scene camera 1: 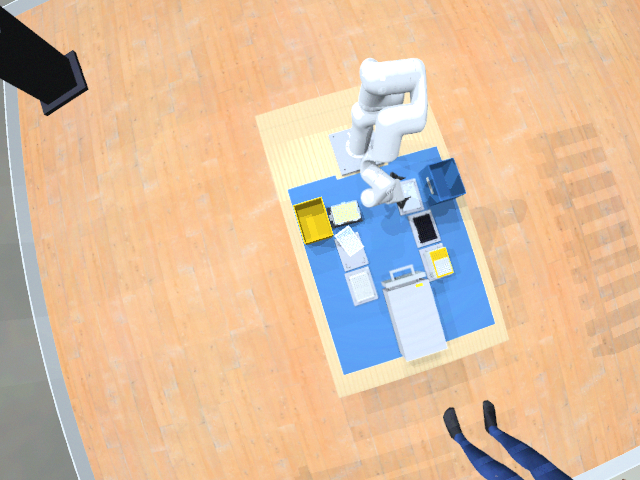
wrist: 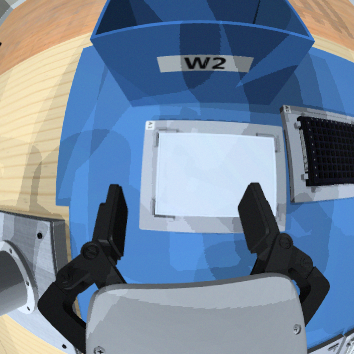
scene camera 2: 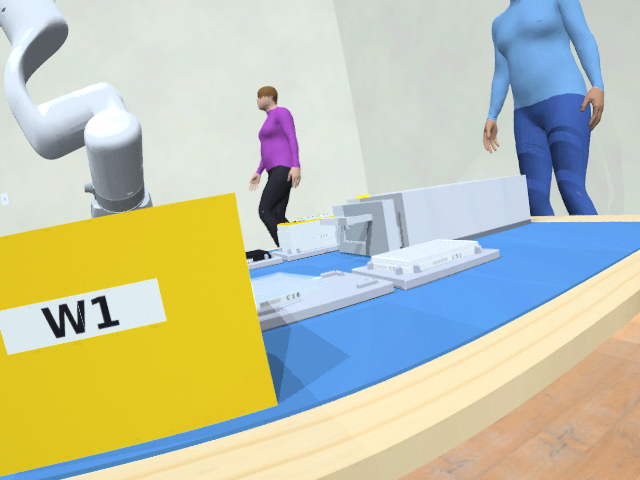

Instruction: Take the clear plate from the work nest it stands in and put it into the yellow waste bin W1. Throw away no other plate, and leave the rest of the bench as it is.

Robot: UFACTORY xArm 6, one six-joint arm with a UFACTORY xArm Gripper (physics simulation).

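Where they show: gripper, fingertip midpoint: (scene camera 1: 406,188) (wrist: 185,196); arm's base, link origin: (scene camera 1: 358,147) (wrist: 14,276).
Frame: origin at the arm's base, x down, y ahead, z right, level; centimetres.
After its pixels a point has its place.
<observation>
My gripper (scene camera 1: 400,190) @[x -5.6, y 29.5, z -8.3 cm] (wrist: 185,196) @[x -5.6, y 29.5, z -8.3 cm] is open and empty above the near part of the nest marked A1 (wrist: 149,175) @[x 0.8, y 26.1, z -11.3 cm]. In this nest lies a flat, pale, plain-topped rectangular piece (scene camera 1: 412,194) @[x 0.1, y 33.3, z -12.0 cm] (wrist: 215,165) @[x 0.0, y 33.1, z -10.8 cm]; whether it is clear is hard to tell. A translucent plate with a well grid (scene camera 1: 349,240) @[x 0.0, y 38.5, z 26.2 cm] (scene camera 2: 284,285) @[x -0.8, y 40.9, z 29.1 cm] lies skewed over one end of another nest (scene camera 1: 356,262) @[x 0.9, y 49.4, z 28.2 cm] (scene camera 2: 356,289) @[x 0.8, y 47.0, z 33.3 cm], well away from my gripper. The yellow waste bin W1 (scene camera 1: 305,210) @[x 1.6, y 15.4, z 38.0 cm] (scene camera 2: 201,258) @[x -7.0, y 28.4, z 45.1 cm] stands near that plate. In scene camera 2 the fingers are hidden behind the bin.
Blue bin W2 (scene camera 1: 453,181) @[x -4.0, y 37.3, z -31.6 cm] (wrist: 200,87) @[x -1.3, y 33.5, z -19.2 cm] stands just beyond nest A1. A black plate (scene camera 1: 424,228) @[x -0.6, y 50.6, z -8.6 cm] (wrist: 332,152) @[x -0.2, y 48.7, z -9.4 cm] and a yellow-and-white box (scene camera 1: 442,262) @[x -5.6, y 67.8, z -6.3 cm] (scene camera 2: 305,238) @[x -1.7, y 63.9, z -2.5 cm] follow alongside. A yellow-topped box (scene camera 1: 345,212) @[x -5.7, y 26.4, z 22.4 cm], a white plate (scene camera 1: 361,286) @[x -0.4, y 60.4, z 31.6 cm] (scene camera 2: 423,254) @[x -0.6, y 57.7, z 33.7 cm] and a large grey machine (scene camera 1: 417,320) @[x -8.1, y 84.3, z 17.3 cm] (scene camera 2: 465,209) @[x -3.6, y 79.6, z 26.0 cm] stand elsewhere.
</observation>
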